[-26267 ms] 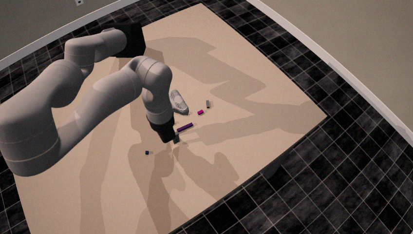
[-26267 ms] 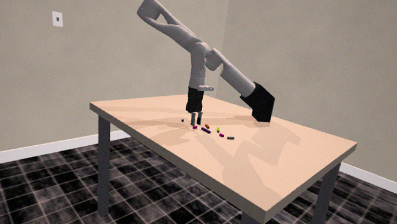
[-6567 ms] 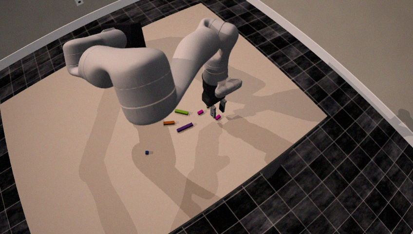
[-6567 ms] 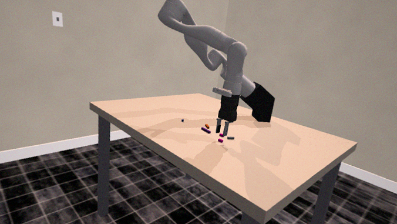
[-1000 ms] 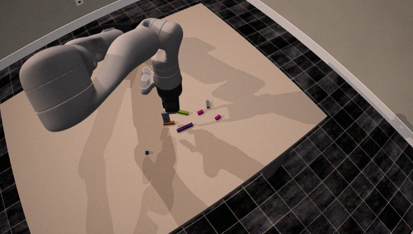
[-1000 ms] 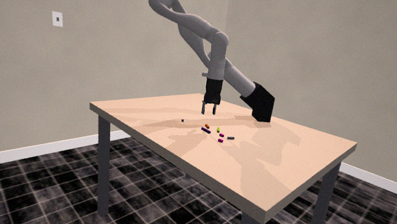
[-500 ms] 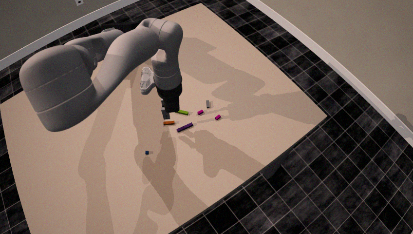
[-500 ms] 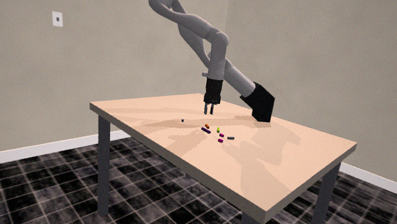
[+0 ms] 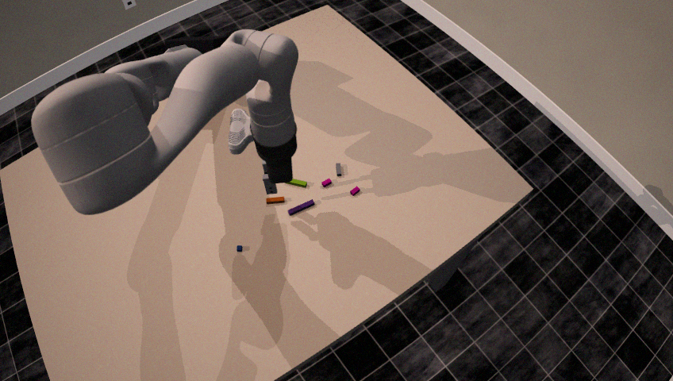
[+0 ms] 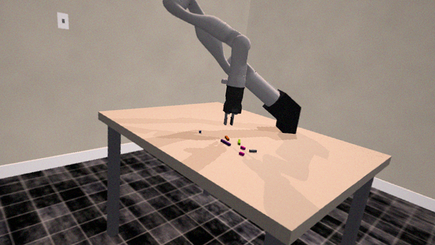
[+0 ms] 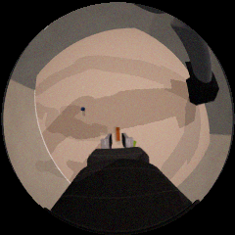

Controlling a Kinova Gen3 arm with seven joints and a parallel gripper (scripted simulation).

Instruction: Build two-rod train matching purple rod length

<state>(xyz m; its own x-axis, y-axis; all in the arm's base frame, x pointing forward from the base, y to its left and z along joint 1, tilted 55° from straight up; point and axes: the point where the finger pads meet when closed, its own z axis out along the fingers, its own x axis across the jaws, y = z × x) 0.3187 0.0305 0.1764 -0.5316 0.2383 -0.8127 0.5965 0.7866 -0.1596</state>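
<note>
The orange rod lies 80 mm below my hand. Also, from my hand: lime rod (10 mm ahead, 70 mm to the left, 80 mm below); purple rod (60 mm ahead, 20 mm to the left, 80 mm below); small blue rod (10 mm ahead, 130 mm to the right, 80 mm below).
</note>
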